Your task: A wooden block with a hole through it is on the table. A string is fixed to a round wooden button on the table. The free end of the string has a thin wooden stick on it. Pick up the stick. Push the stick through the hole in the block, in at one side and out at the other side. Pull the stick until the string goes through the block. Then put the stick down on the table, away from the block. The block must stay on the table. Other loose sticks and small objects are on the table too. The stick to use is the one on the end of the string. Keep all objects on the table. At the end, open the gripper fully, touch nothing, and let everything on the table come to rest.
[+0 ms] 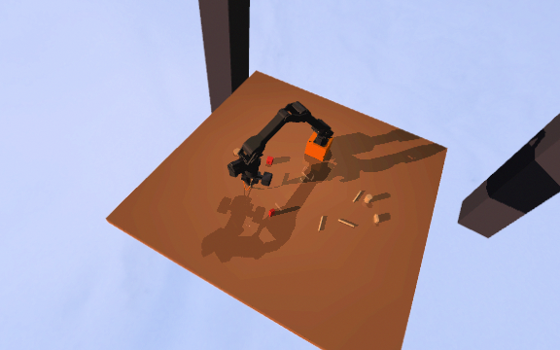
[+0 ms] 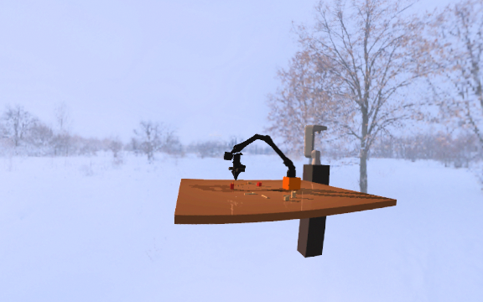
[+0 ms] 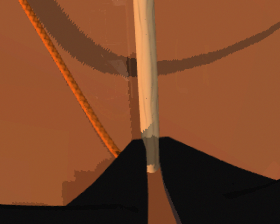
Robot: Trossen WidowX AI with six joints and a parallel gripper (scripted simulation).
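Now: the red block 200 mm behind my gripper tip, 40 mm below it and 20 mm to the right of it. Round my gripper tip: thin wooden stick: 10 mm behind; red object: 150 mm to the left, 50 mm ahead, 30 mm below; round wooden button: 190 mm to the right, 160 mm behind, 40 mm below.
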